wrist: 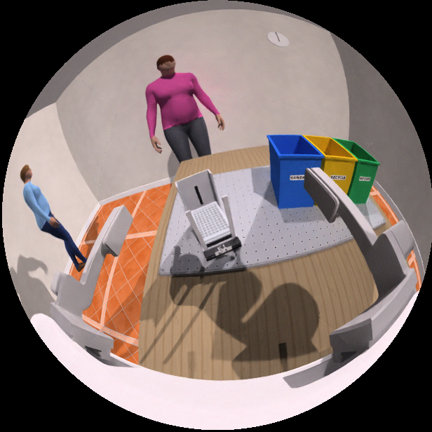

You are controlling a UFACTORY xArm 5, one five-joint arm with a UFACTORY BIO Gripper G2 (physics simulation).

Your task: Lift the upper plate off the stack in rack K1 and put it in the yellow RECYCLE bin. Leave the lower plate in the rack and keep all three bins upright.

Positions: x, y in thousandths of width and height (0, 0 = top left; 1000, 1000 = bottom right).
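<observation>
My gripper (485, 446) is here in the scene, and I see it together with a white plate (487, 510). There is a blue bin (670, 360). I see a yellow bin (784, 378) too, and with it a green bin (844, 395).
</observation>
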